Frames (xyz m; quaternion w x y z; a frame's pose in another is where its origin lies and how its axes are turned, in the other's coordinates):
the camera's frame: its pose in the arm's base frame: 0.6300 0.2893 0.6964 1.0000 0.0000 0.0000 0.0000
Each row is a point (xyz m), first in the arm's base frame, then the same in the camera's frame.
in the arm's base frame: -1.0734 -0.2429 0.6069
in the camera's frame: -1.7034 -0.5322 -0.0895
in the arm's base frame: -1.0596 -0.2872 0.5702
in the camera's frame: -1.6896 -0.5765 -0.1262
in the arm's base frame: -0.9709 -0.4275 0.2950
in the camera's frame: -1.6009 -0.7168 -0.4014
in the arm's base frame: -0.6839 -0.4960 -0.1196
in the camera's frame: -1.3139 -0.7853 -0.8160
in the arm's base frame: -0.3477 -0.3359 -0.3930
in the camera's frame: -0.9777 -0.6252 -1.0894
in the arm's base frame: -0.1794 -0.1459 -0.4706
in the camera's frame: -0.8094 -0.4352 -1.1670
